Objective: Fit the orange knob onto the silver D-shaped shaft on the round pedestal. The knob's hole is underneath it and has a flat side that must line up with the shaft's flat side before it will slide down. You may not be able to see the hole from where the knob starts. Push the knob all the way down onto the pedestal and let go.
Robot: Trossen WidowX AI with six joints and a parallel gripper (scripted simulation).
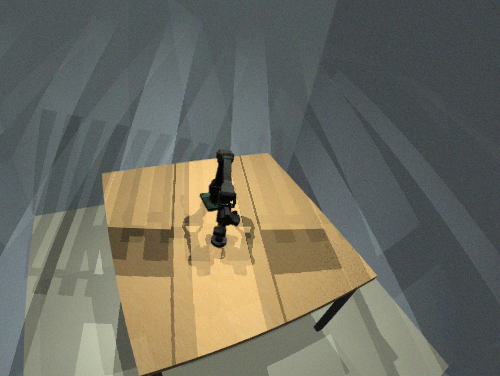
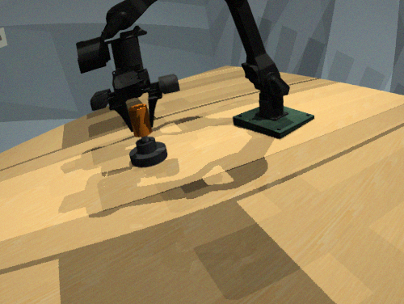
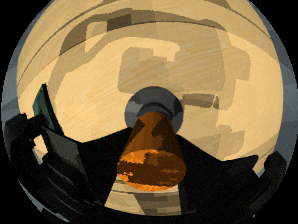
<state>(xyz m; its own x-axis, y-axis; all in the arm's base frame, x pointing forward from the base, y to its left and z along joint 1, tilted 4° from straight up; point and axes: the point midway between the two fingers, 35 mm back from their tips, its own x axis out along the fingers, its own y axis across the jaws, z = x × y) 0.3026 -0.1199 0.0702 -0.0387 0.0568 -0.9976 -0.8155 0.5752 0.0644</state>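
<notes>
Now: gripper tip 30 mm below the orange knob. Round my gripper tip: round pedestal 40 mm below.
</notes>
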